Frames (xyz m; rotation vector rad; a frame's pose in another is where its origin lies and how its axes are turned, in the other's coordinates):
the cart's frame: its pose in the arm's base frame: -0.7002 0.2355 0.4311 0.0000 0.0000 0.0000
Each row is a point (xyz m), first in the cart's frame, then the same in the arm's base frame.
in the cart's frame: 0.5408 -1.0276 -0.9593
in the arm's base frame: -0.1594 -0.7921 -0.5282
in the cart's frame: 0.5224 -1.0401 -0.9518
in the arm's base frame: -0.1778 -0.8046 -0.5207
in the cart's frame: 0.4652 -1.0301 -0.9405
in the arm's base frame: -0.2350 -0.7946 -0.5094
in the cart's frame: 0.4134 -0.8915 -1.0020
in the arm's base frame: -0.2868 -0.6560 -0.5709
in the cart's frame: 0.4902 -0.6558 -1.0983
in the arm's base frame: -0.2100 -0.4203 -0.6672
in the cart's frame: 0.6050 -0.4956 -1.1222
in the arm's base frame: -0.0952 -0.2601 -0.6911
